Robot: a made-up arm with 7 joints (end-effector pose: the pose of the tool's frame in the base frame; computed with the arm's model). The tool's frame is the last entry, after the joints.
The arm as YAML. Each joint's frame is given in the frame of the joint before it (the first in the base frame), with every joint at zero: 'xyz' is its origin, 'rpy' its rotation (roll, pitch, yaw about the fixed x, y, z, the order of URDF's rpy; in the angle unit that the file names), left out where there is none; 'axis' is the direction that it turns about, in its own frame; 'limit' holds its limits. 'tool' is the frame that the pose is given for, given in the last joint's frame.
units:
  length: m
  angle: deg
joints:
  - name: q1
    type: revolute
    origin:
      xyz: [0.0, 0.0, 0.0]
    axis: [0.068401, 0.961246, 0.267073]
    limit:
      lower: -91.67
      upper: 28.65
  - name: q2
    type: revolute
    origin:
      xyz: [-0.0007, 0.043, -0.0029]
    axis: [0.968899, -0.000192, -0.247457]
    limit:
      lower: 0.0
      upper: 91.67
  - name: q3
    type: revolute
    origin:
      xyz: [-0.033, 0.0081, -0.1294]
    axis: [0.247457, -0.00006, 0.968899]
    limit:
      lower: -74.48
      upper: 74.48
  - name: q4
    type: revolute
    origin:
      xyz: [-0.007, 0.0, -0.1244]
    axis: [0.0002, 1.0, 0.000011]
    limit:
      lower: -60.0
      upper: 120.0
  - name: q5
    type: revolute
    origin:
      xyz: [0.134, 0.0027, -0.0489]
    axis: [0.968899, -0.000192, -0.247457]
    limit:
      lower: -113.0
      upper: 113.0
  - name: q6
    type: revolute
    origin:
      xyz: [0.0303, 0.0, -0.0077]
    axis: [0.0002, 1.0, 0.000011]
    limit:
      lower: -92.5
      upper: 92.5
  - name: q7
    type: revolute
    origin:
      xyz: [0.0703, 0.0, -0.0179]
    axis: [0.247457, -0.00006, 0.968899]
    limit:
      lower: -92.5
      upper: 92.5
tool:
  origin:
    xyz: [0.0, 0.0, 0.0]
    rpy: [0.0, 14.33, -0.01]
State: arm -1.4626 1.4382 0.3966 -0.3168 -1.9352 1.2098 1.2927
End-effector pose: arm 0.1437 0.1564 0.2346 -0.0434 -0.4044 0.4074
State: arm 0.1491 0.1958 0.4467 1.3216 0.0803 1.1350 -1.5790
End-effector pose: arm -0.1893 0.1471 -0.4245 -2.7653 0.3390 -1.2487
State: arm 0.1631 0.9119 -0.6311 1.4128 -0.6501 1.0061 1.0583
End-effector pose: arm -0.1609 0.4059 -0.2667 2.6152 -0.5810 1.8449
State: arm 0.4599 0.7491 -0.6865 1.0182 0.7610 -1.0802 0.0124
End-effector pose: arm -0.2017 0.2333 -0.3512 -0.4142 0.8213 -1.8588
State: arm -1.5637 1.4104 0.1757 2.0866 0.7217 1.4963 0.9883
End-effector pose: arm 0.1332 0.4183 -0.0514 1.9130 -0.2910 2.5736
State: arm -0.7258 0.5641 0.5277 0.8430 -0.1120 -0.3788 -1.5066
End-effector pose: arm 0.3463 0.3072 -0.1965 0.2385 0.0883 -0.9535
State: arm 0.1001 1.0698 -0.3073 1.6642 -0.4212 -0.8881 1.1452
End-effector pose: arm -0.0413 0.4722 -0.2136 1.4108 -0.6550 1.0363
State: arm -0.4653 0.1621 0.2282 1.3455 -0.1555 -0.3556 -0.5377
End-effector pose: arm 0.1956 0.1307 -0.4540 -0.4086 0.6487 -0.3927
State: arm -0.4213 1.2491 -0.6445 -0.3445 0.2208 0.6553 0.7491
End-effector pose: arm 0.2689 0.1885 -0.1729 1.5562 -0.3426 0.0359
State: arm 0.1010 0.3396 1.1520 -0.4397 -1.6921 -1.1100 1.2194
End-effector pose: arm -0.0173 0.3286 -0.1027 -1.9469 0.5793 1.7762
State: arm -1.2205 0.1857 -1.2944 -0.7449 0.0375 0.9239 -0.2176
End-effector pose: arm 0.1540 -0.1834 -0.0822 0.9693 0.2493 -1.5181
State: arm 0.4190 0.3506 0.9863 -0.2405 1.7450 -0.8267 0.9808
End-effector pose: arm 0.0176 0.3090 -0.2127 2.2565 -0.2111 -0.3493
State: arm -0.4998 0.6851 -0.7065 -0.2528 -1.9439 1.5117 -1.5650
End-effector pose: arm 0.1662 0.0178 -0.2319 -1.6114 -1.2721 -2.3135
